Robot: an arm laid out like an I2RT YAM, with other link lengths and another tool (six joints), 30 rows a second.
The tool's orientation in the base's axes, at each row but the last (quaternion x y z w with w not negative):
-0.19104 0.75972 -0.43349 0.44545
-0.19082 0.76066 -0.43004 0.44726
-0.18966 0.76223 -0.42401 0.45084
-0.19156 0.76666 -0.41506 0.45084
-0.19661 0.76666 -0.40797 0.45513
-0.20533 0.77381 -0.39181 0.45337
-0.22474 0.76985 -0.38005 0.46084
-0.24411 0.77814 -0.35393 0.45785
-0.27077 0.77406 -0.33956 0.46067
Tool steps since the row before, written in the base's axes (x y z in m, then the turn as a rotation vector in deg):
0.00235 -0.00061 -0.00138 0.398 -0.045 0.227
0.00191 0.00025 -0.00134 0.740 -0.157 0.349
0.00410 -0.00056 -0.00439 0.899 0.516 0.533
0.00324 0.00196 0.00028 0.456 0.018 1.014
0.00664 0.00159 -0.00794 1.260 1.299 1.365
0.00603 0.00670 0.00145 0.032 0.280 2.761
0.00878 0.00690 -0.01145 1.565 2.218 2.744
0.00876 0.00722 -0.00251 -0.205 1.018 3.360
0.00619 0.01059 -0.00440 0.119 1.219 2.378
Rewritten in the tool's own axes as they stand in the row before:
-0.00013 0.00103 0.00259 -0.297 -0.175 0.306
-0.00048 0.00142 0.00180 -0.464 -0.306 0.621
0.00055 0.00365 0.00477 -1.096 -0.059 0.392
-0.00314 0.00118 0.00178 -0.789 -0.773 0.127
-0.00018 0.00779 0.00700 -2.248 -0.244 0.156
-0.00834 0.00315 0.00198 -1.698 -2.017 -0.868
-0.00280 0.01332 0.00840 -3.765 -0.814 -0.246
-0.00777 0.00601 0.00622 -2.436 -1.949 -1.624
-0.00808 0.00935 0.00415 -2.202 -1.097 -1.050

